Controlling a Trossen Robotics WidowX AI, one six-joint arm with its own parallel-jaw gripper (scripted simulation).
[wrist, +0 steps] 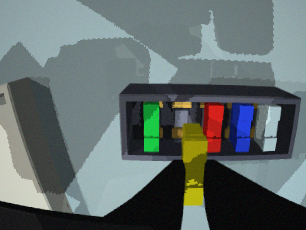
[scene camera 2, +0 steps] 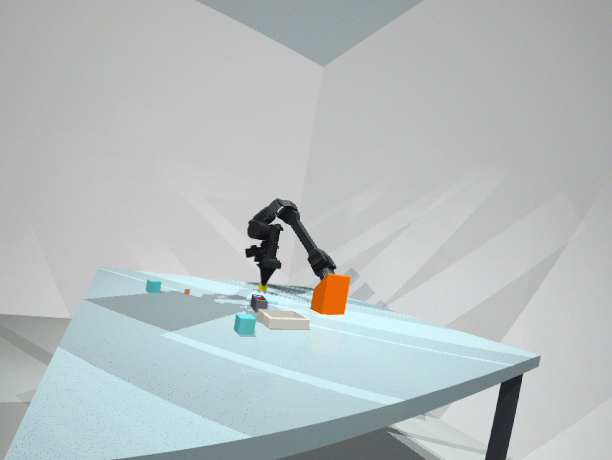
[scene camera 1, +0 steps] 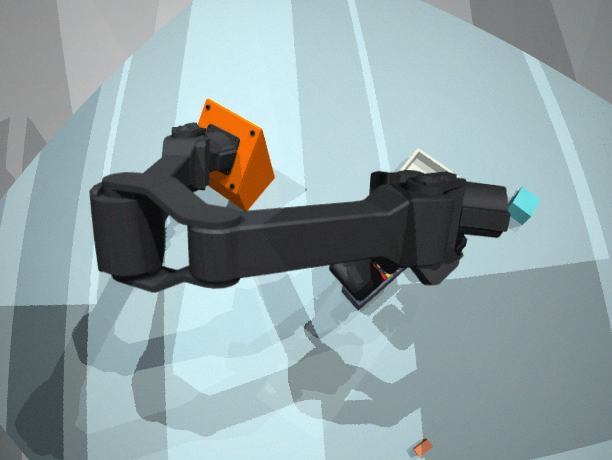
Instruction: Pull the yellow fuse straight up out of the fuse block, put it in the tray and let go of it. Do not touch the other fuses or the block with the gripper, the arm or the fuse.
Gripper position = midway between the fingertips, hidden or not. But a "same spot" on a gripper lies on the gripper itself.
My gripper shows in the wrist view (193, 170), in scene camera 2 and in scene camera 1. The same spot on my gripper: (scene camera 1: 388, 267) is (scene camera 2: 260, 259).
